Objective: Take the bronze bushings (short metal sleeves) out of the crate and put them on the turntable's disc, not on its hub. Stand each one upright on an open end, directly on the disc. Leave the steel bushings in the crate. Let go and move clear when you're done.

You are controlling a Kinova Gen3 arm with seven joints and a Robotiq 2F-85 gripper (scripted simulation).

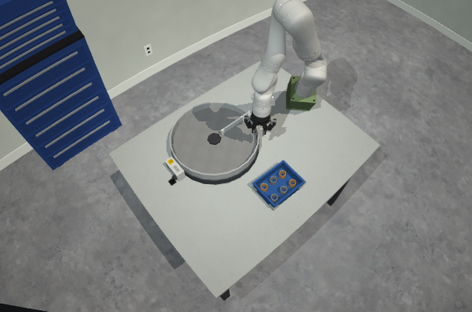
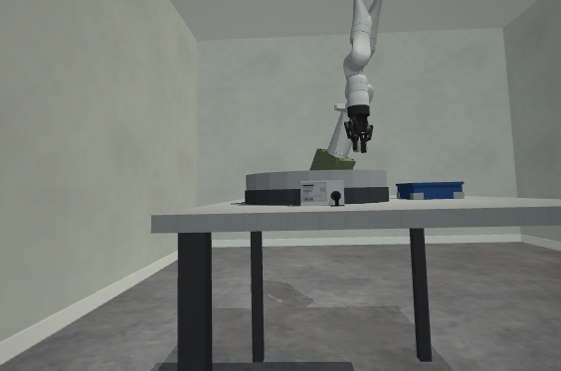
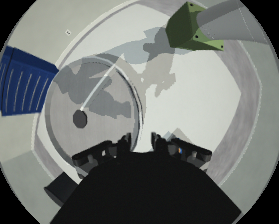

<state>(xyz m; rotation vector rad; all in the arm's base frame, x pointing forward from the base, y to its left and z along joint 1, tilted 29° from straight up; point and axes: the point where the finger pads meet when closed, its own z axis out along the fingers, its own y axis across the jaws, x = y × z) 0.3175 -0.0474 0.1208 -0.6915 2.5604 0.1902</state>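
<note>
The blue crate is 80 mm ahead of my hand, 190 mm to the left of it and 150 mm below it. The rest, counted from my hand: grey turntable disc (100 mm ahead, 180 mm to the right, 130 mm below).
</note>
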